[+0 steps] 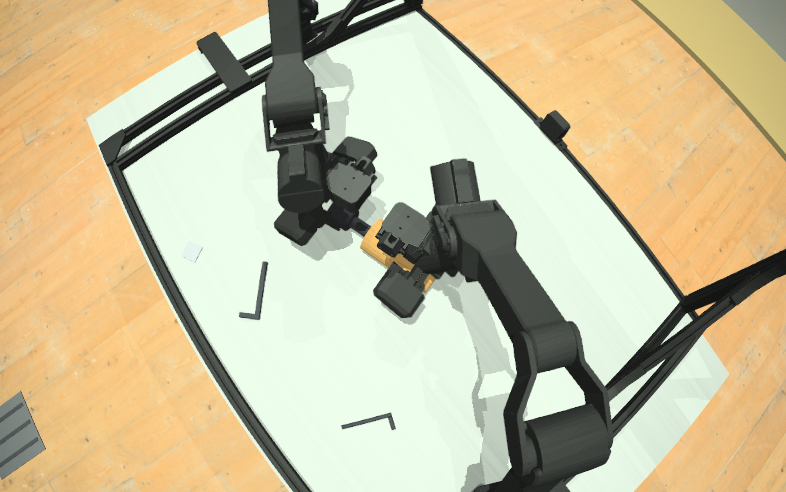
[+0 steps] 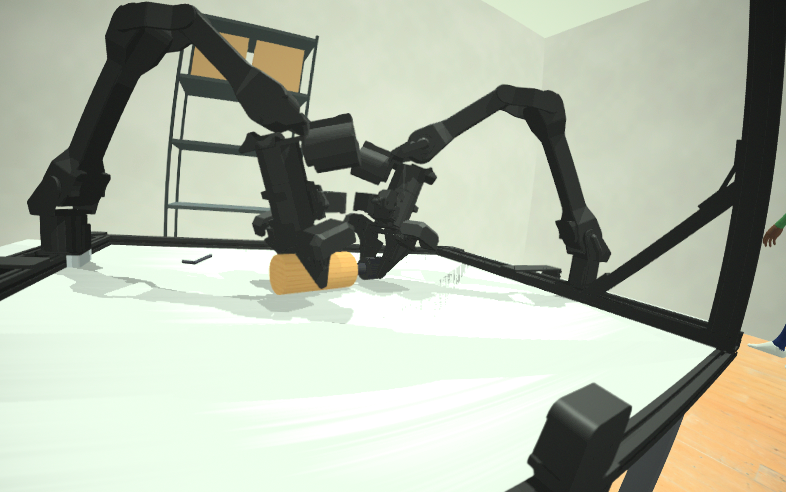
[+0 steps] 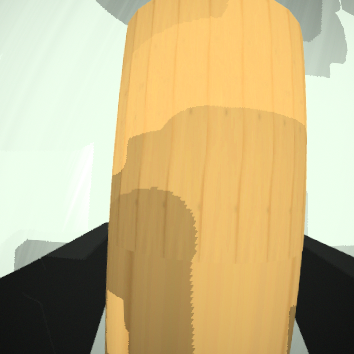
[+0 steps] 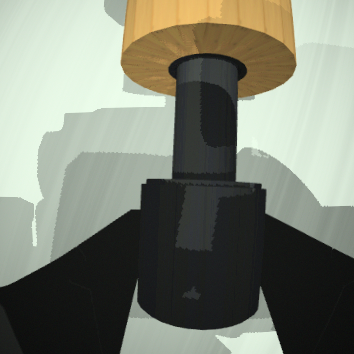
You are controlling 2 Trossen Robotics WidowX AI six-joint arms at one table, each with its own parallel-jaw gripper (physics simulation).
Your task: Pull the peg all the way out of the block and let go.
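Frame: origin at the left arm's base, x left, y ahead, z down, level; centimetres.
Where they show: left gripper, between the fingertips: (image 1: 403, 260) (image 2: 312, 282) (image 3: 197, 237); right gripper, between the fingertips: (image 1: 345, 219) (image 2: 369, 275) (image 4: 196, 222); left arm's base, origin of its link: (image 2: 65, 251); right arm's base, origin of its link: (image 2: 580, 286).
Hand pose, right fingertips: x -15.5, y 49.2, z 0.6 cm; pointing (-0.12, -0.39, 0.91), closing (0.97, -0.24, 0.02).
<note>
Each offset is from my right fingertips to the top centre of the thing. "spot": to the spot under its first point.
The block, a light wooden cylinder {dx -2.4, dy -10.8, dz -4.2 cm} (image 1: 372, 242) (image 2: 284, 272) (image 3: 215, 150) (image 4: 210, 12), lies on its side on the table. The black peg {dx -0.8, dy -3.6, dz -3.3 cm} (image 2: 363, 268) (image 4: 205, 135) has a thin shaft that enters the hole in the block's end face and a thicker round head outside it. A stretch of shaft shows between head and block. My left gripper (image 1: 410, 262) (image 2: 324, 272) (image 3: 197, 237) is shut on the block, a finger on each side. My right gripper (image 1: 348, 219) (image 2: 374, 269) (image 4: 196, 222) is shut on the peg's head. The shaft's inner end is hidden in the block.
Two dark L-shaped pieces {dx +18.7, dy +0.8, dz +0.6 cm} (image 1: 262, 290) {dx +18.9, dy -27.2, dz +0.8 cm} (image 1: 368, 420) and a small pale square {spot: dx +23.4, dy +13.1, dz +1.1 cm} (image 1: 192, 251) lie on the table. A black frame (image 1: 191, 307) runs along the table's edges, with a black box-shaped device {spot: dx -41.3, dy -10.7, dz -3.5 cm} (image 1: 555, 124) (image 2: 585, 423) on it. The two wrists are close together.
</note>
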